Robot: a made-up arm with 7 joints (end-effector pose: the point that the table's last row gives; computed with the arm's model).
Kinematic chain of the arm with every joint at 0, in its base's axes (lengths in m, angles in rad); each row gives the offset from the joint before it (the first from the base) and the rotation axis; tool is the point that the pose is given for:
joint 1: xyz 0 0 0.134 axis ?
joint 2: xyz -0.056 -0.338 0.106 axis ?
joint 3: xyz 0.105 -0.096 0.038 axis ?
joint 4: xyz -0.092 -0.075 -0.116 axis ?
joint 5: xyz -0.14 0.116 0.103 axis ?
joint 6: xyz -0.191 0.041 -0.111 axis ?
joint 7: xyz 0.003 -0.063 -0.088 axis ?
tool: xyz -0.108 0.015 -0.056
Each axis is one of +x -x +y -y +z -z.
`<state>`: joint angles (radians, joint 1 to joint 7).
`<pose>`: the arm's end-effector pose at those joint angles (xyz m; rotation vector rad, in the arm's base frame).
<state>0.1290 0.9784 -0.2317 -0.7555 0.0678 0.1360 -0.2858</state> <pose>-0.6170 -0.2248 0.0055 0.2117 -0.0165 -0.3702</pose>
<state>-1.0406 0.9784 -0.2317 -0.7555 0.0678 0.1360 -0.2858</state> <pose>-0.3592 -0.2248 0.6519 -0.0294 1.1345 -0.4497</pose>
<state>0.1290 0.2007 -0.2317 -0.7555 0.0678 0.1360 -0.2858</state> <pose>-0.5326 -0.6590 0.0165 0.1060 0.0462 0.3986</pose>
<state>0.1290 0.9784 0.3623 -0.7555 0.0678 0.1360 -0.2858</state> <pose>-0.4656 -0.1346 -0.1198 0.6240 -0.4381 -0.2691</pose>
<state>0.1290 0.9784 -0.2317 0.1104 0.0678 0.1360 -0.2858</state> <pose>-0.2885 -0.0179 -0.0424 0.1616 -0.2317 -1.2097</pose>
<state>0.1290 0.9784 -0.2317 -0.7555 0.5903 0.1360 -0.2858</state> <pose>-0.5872 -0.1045 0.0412 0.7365 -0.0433 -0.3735</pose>
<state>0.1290 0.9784 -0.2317 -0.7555 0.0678 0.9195 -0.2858</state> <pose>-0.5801 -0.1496 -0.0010 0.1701 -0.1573 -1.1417</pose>
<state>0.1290 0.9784 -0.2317 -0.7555 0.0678 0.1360 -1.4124</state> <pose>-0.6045 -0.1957 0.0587 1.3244 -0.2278 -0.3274</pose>
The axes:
joint 1: -y
joint 2: -z
joint 3: +x
joint 4: -z
joint 5: +x
joint 6: -z
joint 7: -x

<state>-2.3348 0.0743 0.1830 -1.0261 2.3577 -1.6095 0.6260</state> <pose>0.5050 -0.5323 0.3059 1.2830 0.2591 -1.6249</pose>
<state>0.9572 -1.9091 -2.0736 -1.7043 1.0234 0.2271 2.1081</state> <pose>-0.6044 -0.5119 0.5109 1.7666 0.1375 0.1961</pose>
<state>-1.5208 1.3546 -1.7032 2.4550 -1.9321 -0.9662 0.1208</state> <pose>-0.0919 -0.5469 0.1159 1.5184 -0.2603 1.5400</pose>
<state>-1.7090 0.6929 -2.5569 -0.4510 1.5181 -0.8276 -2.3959</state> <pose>0.2785 -0.1635 0.5809 0.3342 1.2944 -2.3129</pose>
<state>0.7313 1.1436 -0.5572 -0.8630 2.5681 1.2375 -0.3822</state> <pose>-0.6273 -0.1029 0.2665 2.5819 0.9184 -0.6243</pose>
